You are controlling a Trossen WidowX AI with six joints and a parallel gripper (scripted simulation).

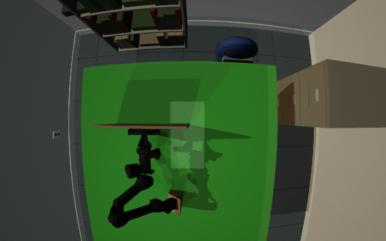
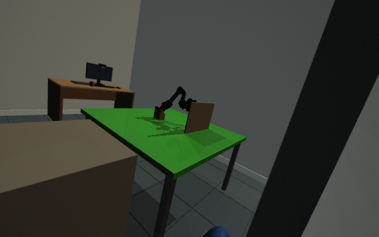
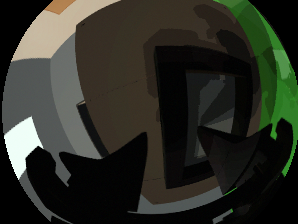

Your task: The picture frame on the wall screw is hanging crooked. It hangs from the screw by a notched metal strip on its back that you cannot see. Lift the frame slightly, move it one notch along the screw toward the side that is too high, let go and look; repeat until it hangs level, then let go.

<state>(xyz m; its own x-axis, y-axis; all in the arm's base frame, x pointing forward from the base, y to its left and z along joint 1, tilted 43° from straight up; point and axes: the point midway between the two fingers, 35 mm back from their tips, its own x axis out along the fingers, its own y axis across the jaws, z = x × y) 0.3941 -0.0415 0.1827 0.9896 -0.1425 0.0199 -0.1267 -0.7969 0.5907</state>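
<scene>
The picture frame lies 50 mm below my gripper tip, 10 mm to the left of it and 10 mm ahead of it. From my gripper tip the other things lie so: brown wall board: 60 mm below, 20 mm to the left, 20 mm ahead.
</scene>
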